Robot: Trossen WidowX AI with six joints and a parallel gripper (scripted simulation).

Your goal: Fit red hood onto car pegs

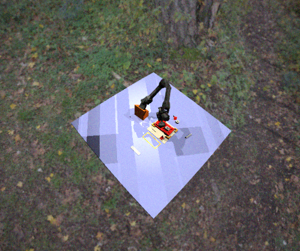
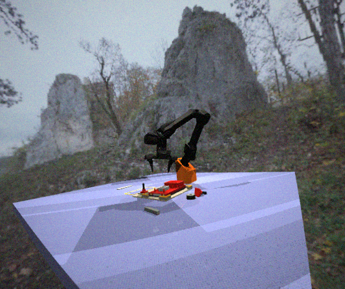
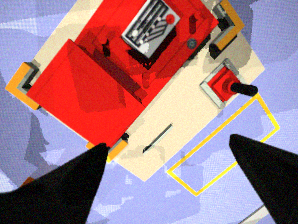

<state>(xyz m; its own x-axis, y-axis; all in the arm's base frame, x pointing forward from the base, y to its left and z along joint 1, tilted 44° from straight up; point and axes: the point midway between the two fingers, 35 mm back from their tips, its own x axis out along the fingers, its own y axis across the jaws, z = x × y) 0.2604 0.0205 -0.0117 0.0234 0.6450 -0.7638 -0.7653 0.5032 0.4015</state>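
Right now my gripper tip is 70 mm above the red hood, 60 mm to the right of it and 40 mm past it. The rest, counted from my gripper tip: white wheel: 230 mm to the left, 100 mm below, 70 mm ahead.
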